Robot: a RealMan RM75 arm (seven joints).
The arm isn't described. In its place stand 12 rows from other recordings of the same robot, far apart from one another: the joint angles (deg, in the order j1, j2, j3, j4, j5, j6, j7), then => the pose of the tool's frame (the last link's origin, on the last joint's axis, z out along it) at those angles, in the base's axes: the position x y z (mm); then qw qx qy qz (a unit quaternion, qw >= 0).
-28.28, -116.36, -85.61, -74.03, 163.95, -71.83, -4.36 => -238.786 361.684 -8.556 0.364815 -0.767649 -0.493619 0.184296
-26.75, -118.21, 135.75, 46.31, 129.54, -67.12, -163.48 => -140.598 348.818 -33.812 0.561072 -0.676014 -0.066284 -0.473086
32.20, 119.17, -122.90, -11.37, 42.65, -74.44, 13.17 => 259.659 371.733 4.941 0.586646 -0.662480 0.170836 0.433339
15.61, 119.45, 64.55, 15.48, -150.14, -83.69, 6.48 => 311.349 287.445 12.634 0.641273 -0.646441 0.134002 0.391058
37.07, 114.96, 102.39, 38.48, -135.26, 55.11, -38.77 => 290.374 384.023 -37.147 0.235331 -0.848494 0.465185 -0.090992
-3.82, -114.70, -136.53, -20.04, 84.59, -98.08, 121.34 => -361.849 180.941 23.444 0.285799 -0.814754 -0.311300 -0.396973
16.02, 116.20, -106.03, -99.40, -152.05, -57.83, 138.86 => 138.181 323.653 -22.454 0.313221 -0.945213 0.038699 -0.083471
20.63, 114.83, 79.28, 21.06, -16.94, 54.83, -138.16 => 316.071 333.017 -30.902 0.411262 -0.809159 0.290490 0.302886
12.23, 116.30, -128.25, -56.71, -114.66, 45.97, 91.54 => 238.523 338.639 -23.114 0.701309 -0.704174 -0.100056 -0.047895
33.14, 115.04, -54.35, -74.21, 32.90, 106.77, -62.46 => 237.025 333.614 79.424 0.094299 -0.943762 0.280915 -0.146658
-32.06, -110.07, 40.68, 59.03, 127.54, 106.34, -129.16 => -253.005 334.960 103.514 0.067065 -0.880221 -0.460869 -0.091178
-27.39, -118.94, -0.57, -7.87, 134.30, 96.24, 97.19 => -236.624 239.388 -78.969 0.504127 -0.488894 0.709392 -0.060013
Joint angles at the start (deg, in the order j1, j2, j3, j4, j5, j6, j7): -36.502, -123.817, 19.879, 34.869, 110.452, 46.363, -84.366
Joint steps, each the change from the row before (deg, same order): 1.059, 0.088, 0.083, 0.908, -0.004, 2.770, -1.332; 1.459, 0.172, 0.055, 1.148, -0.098, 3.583, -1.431; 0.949, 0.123, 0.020, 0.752, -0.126, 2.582, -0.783; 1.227, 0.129, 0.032, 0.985, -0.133, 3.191, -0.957; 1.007, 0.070, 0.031, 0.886, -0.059, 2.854, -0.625; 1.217, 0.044, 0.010, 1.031, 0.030, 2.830, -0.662; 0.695, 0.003, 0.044, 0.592, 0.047, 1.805, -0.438; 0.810, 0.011, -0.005, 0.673, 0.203, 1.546, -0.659; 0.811, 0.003, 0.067, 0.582, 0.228, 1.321, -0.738; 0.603, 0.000, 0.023, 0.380, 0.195, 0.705, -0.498; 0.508, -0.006, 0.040, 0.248, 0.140, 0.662, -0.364; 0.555, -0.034, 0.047, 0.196, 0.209, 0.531, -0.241; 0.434, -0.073, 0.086, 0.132, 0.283, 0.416, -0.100; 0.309, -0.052, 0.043, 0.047, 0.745, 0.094, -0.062
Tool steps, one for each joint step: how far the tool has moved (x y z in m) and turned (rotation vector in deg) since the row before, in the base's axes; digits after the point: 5 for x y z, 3 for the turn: -0.00076, -0.00551, 0.00246, -0.555, -1.624, -0.866; -0.00169, -0.00787, 0.00376, -0.686, -1.863, -1.111; -0.00044, -0.00543, 0.00245, -0.536, -1.194, -0.981; -0.00069, -0.00728, 0.00304, -0.708, -1.396, -1.178; 0.00017, -0.00639, 0.00224, -0.725, -1.010, -1.247; -0.00113, -0.00774, 0.00259, -0.731, -0.876, -1.014; -0.00006, -0.00473, 0.00099, -0.594, -0.596, -0.712; -0.00156, -0.00530, 0.00145, -0.550, -0.527, -0.251; -0.00191, -0.00527, 0.00092, -0.606, -0.532, -0.029; -0.00210, -0.00381, 0.00067, -0.352, -0.278, 0.211; -0.00156, -0.00335, 0.00013, -0.366, -0.283, 0.106; -0.00211, -0.00368, -0.00035, -0.387, -0.148, 0.214; -0.00153, -0.00307, -0.00107, -0.451, -0.010, 0.118; -0.00221, -0.00262, -0.00175, -0.655, 0.378, 0.337
